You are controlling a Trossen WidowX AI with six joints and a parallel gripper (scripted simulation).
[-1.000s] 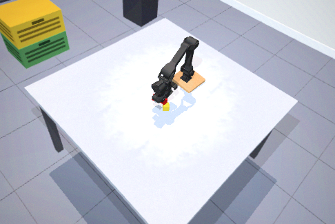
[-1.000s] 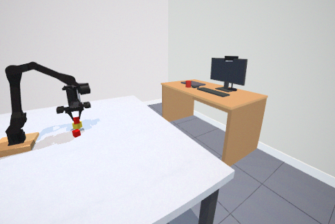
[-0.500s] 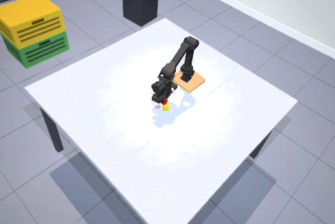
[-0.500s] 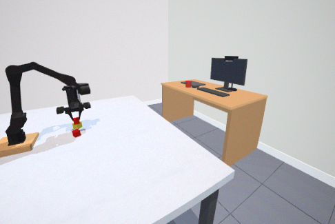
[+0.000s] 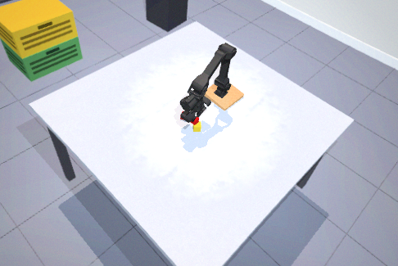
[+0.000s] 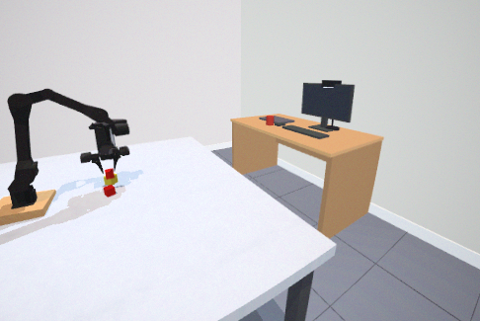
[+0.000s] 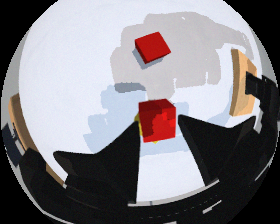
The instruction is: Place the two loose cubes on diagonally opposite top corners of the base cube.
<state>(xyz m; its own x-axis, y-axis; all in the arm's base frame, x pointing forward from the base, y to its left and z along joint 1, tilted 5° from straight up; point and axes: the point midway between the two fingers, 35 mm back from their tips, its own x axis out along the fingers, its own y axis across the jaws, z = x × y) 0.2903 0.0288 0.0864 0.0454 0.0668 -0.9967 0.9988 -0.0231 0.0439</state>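
My gripper tip is now 40 mm above the yellow cube and 20 mm to the right of it.
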